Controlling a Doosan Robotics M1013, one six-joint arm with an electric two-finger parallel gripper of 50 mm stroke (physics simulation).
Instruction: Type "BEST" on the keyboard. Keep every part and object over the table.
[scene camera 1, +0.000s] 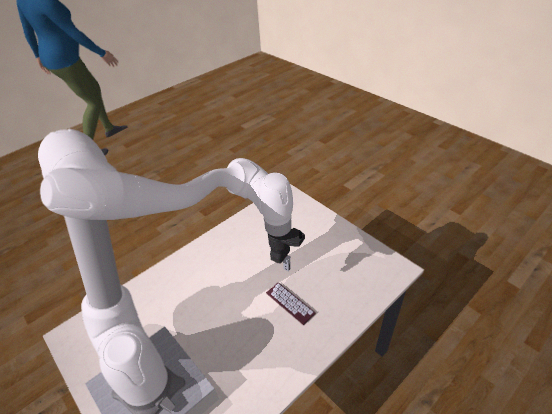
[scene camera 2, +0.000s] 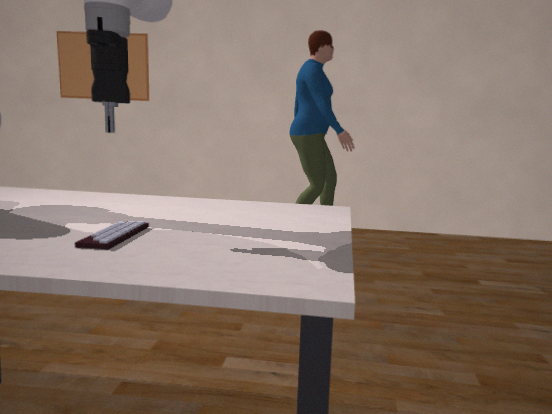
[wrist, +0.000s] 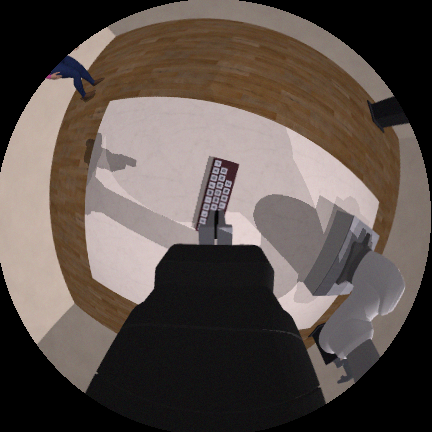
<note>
In view: the gripper (scene camera 2: 110, 132).
The gripper also shows in the wrist view (wrist: 216, 218).
</note>
